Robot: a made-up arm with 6 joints. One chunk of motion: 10 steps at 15 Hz.
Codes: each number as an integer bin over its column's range. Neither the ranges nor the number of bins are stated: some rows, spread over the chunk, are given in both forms.
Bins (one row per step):
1: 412 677 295 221 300 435
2: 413 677 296 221 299 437
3: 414 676 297 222 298 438
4: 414 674 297 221 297 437
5: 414 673 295 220 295 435
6: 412 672 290 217 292 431
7: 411 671 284 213 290 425
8: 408 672 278 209 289 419
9: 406 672 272 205 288 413
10: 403 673 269 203 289 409
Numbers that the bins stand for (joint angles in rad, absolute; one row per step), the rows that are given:
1: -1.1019 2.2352 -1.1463 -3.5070 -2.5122 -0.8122
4: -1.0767 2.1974 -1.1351 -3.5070 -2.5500 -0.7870
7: -1.1144 2.1596 -1.2080 -3.6078 -2.6381 -0.9381
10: -1.2152 2.1848 -1.2921 -3.7337 -2.6507 -1.1396
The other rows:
2: -1.0893 2.2352 -1.1407 -3.5070 -2.5248 -0.7870
3: -1.0767 2.2226 -1.1351 -3.4944 -2.5374 -0.7744
5: -1.0767 2.1848 -1.1463 -3.5196 -2.5752 -0.8122
6: -1.1019 2.1722 -1.1744 -3.5574 -2.6130 -0.8626
8: -1.1522 2.1722 -1.2416 -3.6581 -2.6507 -1.0137
9: -1.1774 2.1722 -1.2753 -3.7085 -2.6633 -1.0893

